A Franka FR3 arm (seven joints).
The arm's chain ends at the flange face. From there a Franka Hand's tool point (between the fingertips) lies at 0.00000 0.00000 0.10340 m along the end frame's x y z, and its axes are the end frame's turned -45 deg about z.
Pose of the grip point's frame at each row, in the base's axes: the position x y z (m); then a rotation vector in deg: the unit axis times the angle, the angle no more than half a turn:
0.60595, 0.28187, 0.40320, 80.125, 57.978, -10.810
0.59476, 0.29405, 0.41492, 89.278, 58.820, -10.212
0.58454, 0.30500, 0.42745, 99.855, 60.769, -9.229
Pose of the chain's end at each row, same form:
0.55706, 0.37163, 0.41883, 96.890, 23.063, 22.406
0.55134, 0.38307, 0.44463, 105.678, 20.309, 20.892
0.54701, 0.38943, 0.47387, 116.206, 18.039, 18.947

